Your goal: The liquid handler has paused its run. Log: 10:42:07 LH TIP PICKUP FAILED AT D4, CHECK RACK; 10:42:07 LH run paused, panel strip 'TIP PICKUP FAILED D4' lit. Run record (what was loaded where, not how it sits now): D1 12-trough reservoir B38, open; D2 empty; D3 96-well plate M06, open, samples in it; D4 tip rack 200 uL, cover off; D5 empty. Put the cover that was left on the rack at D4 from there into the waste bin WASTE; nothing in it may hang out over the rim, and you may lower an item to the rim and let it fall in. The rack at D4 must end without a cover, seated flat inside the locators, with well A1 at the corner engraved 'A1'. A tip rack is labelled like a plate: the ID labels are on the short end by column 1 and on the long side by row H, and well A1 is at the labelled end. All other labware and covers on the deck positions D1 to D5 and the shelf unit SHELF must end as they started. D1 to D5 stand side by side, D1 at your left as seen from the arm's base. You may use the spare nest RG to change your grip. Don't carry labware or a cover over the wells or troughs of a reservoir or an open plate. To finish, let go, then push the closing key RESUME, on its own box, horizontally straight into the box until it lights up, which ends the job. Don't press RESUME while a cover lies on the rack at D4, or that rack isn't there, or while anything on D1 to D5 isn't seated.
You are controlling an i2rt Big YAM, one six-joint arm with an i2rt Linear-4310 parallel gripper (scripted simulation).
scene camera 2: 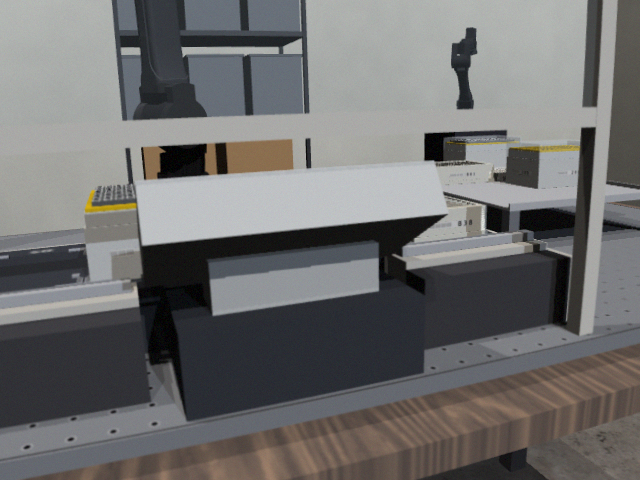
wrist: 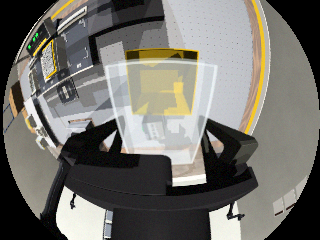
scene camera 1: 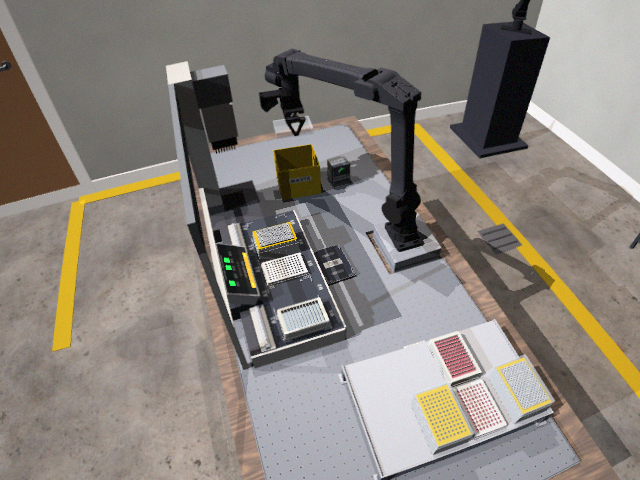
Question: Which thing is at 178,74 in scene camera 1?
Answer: A tall handler column.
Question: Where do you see a clear cover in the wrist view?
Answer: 161,105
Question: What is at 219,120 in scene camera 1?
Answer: A pipetting head.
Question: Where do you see a yellow waste bin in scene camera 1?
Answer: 300,182
